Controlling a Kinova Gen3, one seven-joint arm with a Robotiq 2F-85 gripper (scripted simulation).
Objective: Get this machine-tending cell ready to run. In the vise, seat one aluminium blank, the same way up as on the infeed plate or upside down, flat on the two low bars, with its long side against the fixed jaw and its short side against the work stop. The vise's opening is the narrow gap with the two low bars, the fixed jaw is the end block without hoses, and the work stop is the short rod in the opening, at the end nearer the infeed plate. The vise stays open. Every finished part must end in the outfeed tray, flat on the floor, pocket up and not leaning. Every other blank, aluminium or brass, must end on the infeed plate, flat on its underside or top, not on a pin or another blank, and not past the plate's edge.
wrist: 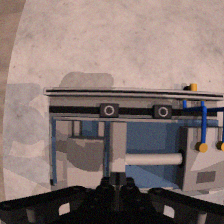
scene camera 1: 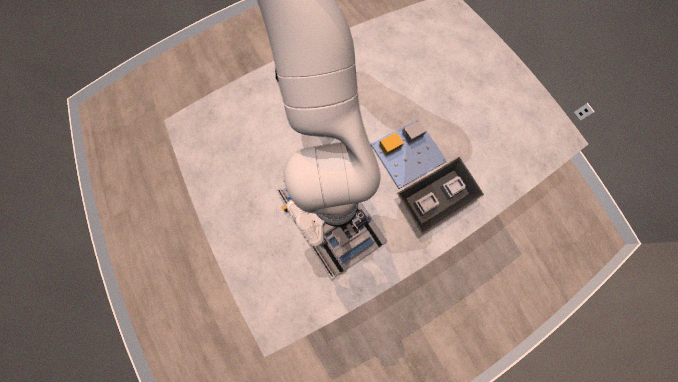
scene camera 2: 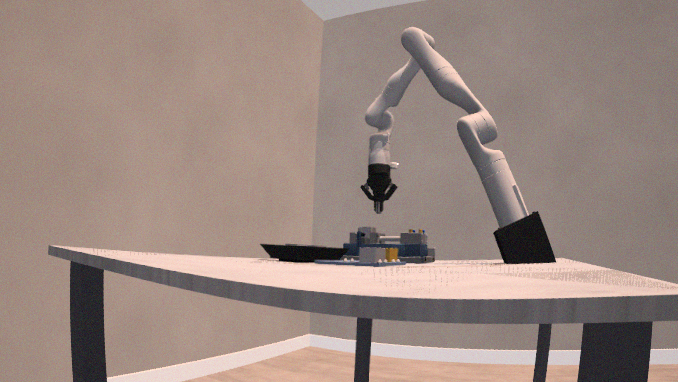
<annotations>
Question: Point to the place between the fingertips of the gripper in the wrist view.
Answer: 117,181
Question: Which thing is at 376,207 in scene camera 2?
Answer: The gripper.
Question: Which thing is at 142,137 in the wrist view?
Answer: A blue vise base.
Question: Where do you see an aluminium blank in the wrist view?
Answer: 85,154
</annotations>
